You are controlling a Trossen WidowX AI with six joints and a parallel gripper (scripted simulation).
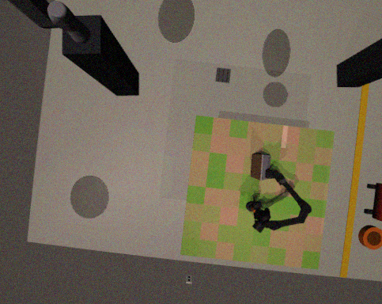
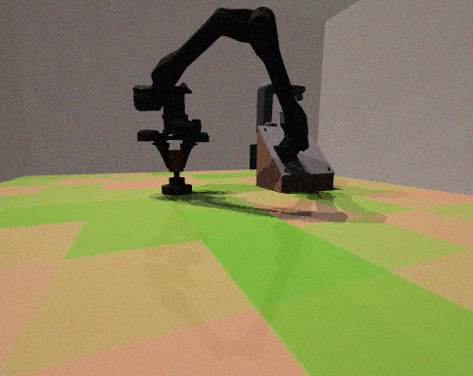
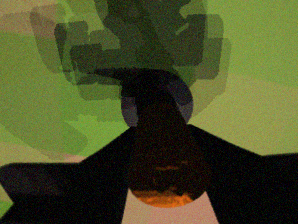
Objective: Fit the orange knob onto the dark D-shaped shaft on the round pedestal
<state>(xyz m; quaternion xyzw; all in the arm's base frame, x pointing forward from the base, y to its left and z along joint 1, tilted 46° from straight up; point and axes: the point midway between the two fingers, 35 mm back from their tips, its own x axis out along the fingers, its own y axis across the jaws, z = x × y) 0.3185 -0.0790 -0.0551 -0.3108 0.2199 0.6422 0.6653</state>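
Now: gripper tip 40 mm above the dark pedestal. From my gripper tip the other things lie so: orange knob (20 mm above).
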